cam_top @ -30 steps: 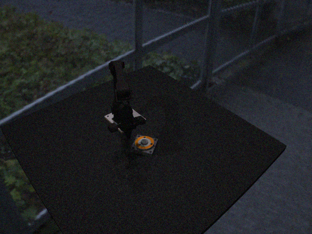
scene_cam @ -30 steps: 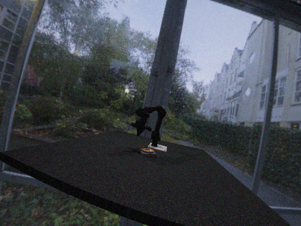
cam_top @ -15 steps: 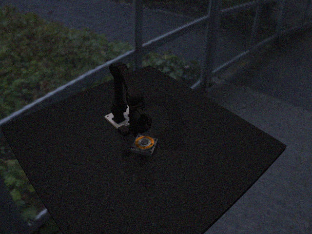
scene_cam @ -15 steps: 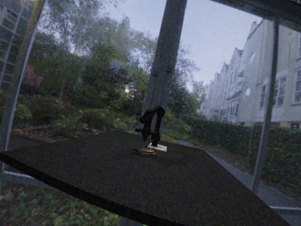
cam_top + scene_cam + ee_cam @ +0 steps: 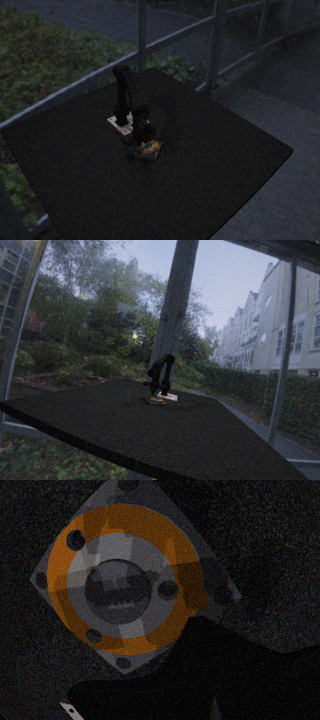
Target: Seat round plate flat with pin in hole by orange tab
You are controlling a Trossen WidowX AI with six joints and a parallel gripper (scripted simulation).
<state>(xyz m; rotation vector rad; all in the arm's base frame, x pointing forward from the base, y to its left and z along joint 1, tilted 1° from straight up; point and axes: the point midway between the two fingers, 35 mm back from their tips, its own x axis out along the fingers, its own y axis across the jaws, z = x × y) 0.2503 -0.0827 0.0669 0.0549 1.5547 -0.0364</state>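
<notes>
Right now the square grey base is 20 mm ahead of my gripper tip, 40 mm to the left of it and 20 mm below it.
</notes>
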